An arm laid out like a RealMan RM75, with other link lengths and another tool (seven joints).
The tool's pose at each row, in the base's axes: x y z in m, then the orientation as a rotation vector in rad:
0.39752, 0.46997, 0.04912, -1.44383, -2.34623, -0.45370
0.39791, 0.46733, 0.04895, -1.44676, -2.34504, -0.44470
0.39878, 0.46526, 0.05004, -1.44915, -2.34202, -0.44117
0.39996, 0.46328, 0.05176, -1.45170, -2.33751, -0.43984
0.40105, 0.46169, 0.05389, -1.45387, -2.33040, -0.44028
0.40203, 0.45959, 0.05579, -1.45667, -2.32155, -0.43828
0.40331, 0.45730, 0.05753, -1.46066, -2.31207, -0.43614
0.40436, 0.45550, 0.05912, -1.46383, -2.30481, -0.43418
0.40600, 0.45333, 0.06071, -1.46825, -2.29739, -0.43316
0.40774, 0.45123, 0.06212, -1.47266, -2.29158, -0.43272
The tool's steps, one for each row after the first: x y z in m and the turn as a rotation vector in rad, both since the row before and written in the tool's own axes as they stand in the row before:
-0.00232, -0.00080, -0.00106, 0.00518, -0.00273, 0.00338
-0.00151, -0.00002, -0.00199, 0.00228, 0.00020, 0.00318
-0.00128, 0.00035, -0.00255, 0.00118, 0.00176, 0.00365
-0.00075, 0.00047, -0.00273, 0.00086, 0.00430, 0.00445
-0.00120, 0.00014, -0.00274, 0.00269, 0.00466, 0.00598
-0.00153, 0.00032, -0.00273, 0.00250, 0.00449, 0.00692
-0.00110, 0.00031, -0.00236, 0.00208, 0.00328, 0.00542
-0.00162, 0.00069, -0.00261, 0.00102, 0.00301, 0.00600
-0.00167, 0.00081, -0.00244, 0.00020, 0.00197, 0.00513

